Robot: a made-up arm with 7 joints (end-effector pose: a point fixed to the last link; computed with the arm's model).
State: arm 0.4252 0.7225 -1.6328 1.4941 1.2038 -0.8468 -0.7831
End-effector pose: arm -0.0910 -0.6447 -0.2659 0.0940 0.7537 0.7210
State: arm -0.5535 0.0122 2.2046 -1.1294 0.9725 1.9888 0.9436
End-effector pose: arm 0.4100 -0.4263 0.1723 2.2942 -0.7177 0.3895
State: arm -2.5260 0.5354 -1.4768 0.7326 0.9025 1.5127 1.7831
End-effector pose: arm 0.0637 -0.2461 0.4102 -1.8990 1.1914 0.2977
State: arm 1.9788 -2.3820 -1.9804 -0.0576 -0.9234 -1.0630 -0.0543
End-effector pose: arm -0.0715 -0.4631 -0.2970 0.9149 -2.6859 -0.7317
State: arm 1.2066 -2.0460 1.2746 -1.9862 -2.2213 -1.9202 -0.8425
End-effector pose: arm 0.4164 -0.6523 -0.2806 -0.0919 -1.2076 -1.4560
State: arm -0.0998 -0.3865 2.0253 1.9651 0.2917 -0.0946 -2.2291
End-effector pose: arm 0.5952 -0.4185 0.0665 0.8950 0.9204 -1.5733
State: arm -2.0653 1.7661 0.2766 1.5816 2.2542 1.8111 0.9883
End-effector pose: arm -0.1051 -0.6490 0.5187 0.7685 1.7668 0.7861
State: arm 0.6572 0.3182 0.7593 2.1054 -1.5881 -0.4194 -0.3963
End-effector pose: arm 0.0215 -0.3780 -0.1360 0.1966 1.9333 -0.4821
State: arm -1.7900 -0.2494 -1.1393 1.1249 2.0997 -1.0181 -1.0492
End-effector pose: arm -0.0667 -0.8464 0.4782 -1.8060 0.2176 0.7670
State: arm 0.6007 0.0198 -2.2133 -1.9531 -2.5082 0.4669 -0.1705
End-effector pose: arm 0.2077 -0.2539 -0.3480 0.1235 -0.6412 -0.1190
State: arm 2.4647 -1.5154 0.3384 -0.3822 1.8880 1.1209 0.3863
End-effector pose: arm -0.2514 -0.6646 -0.2299 -0.1191 2.0110 1.2196
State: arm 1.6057 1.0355 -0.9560 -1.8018 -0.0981 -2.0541 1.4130
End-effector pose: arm -0.1782 -0.3481 0.2419 -0.3432 0.8839 0.8228
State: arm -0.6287 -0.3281 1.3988 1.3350 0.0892 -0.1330 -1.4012
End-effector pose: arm 0.4144 -0.5840 0.2927 -2.1595 -0.0646 1.8061
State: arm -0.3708 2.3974 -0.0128 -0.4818 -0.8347 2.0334 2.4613
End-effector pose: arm 0.6684 -0.1245 0.0890 -1.2722 -0.1748 -1.2696
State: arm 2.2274 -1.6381 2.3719 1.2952 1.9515 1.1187 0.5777
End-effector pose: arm -0.3257 -0.2177 -0.2025 2.1475 0.7385 -0.3032
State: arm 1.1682 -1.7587 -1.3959 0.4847 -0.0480 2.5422 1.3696
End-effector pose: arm -0.0514 -0.4173 -0.1644 -2.1964 -0.6847 0.6064
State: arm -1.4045 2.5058 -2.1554 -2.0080 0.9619 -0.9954 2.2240
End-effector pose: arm 0.4055 0.1797 0.6955 -1.1567 1.2204 -0.0650
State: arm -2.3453 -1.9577 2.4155 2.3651 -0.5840 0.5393 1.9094
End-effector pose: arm -0.2733 -0.3566 0.6617 -0.2731 0.0633 -0.2136
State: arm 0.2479 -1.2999 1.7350 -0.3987 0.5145 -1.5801 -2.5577
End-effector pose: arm 0.3401 -0.1830 -0.2510 0.0575 -2.0607 0.1852
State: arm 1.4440 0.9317 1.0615 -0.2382 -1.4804 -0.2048 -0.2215
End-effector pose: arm -0.2621 -0.4669 -0.1319 1.6379 0.6904 0.8336
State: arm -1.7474 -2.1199 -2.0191 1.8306 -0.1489 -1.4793 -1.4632
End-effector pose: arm -0.2161 -0.1736 0.5233 0.2788 0.3746 -0.6514
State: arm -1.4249 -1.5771 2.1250 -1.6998 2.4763 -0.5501 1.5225
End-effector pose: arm 0.2779 -1.0041 0.5262 0.7691 -0.7825 0.9440
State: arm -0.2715 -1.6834 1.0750 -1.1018 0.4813 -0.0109 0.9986
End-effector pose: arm 0.4059 -0.8194 0.1014 1.5352 0.3791 0.2771
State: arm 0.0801 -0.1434 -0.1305 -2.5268 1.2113 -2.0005 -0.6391
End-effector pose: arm -0.1744 -0.6538 0.0083 -2.4282 -0.3729 -0.2212
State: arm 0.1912 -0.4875 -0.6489 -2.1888 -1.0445 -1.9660 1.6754
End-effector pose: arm 0.2619 -0.1679 0.4144 -0.4073 0.8123 2.0038
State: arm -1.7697 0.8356 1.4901 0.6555 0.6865 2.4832 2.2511
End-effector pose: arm 0.2448 -0.5719 0.7343 0.1063 1.5770 -1.9029
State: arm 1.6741 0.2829 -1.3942 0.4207 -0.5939 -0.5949 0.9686
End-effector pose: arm -0.3991 -0.4885 0.1404 0.7259 0.3162 -1.5244
